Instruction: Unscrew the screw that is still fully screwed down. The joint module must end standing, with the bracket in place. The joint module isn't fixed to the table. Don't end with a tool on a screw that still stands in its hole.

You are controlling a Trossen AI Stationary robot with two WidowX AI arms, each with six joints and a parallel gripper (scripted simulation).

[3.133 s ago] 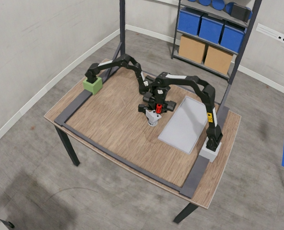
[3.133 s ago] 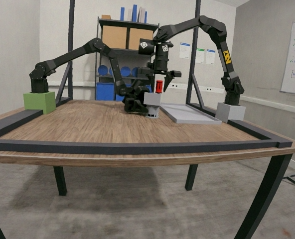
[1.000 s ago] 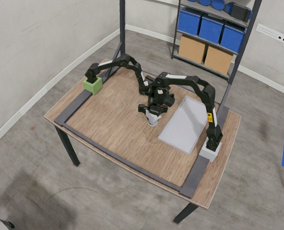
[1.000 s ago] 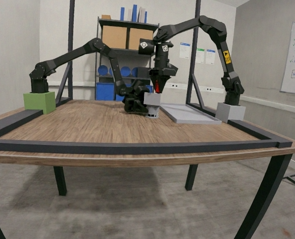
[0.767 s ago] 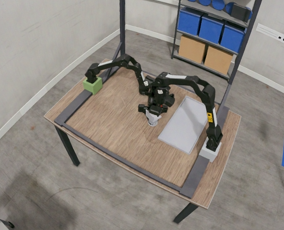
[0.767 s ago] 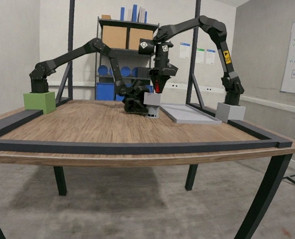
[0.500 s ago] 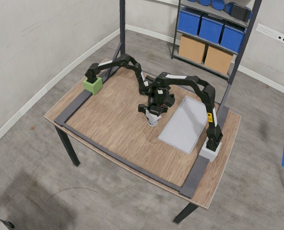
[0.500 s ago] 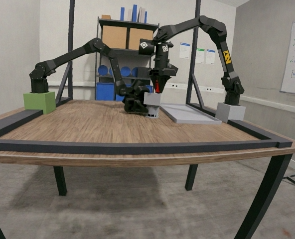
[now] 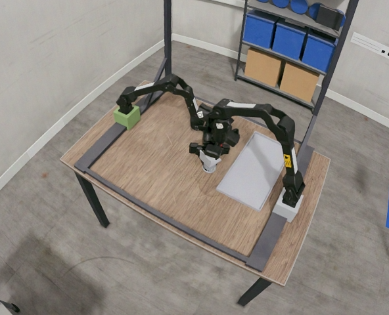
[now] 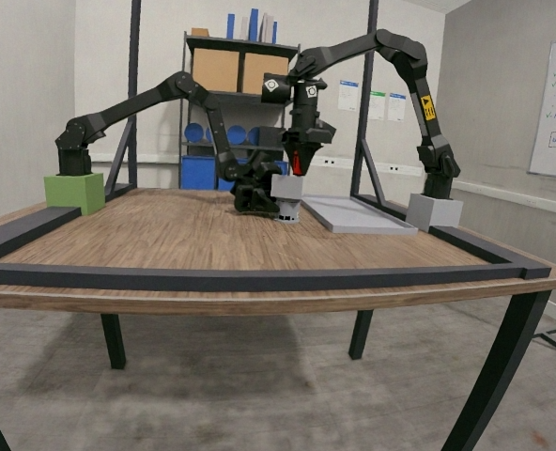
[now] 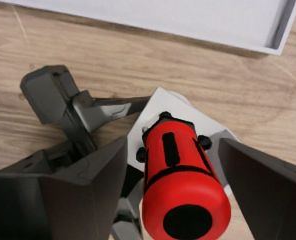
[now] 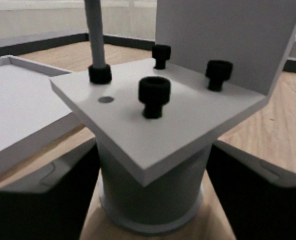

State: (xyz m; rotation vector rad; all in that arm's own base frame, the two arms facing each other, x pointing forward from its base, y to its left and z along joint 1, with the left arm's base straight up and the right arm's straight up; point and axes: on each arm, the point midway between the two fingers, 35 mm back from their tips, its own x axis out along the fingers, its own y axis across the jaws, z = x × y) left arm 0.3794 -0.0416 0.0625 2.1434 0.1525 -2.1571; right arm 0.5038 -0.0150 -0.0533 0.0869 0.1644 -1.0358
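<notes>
My left hand is 30 mm above the red screwdriver. Round my left hand: grey joint module 120 mm below, 20 mm to the right, 10 mm ahead; then grey bracket 80 mm below, 20 mm to the right, 10 mm ahead; then shallow grey tray 170 mm to the left, 140 mm below, 120 mm behind.
Right now the grey joint module is 20 mm to the left of my right hand and 20 mm ahead of it. From my right hand the other things lie so: grey bracket 40 mm above, 20 mm to the left, 20 mm ahead; then red screwdriver 90 mm above, 40 mm to the left, 10 mm ahead; then shallow grey tray 210 mm to the left, 100 mm behind, 30 mm below.
</notes>
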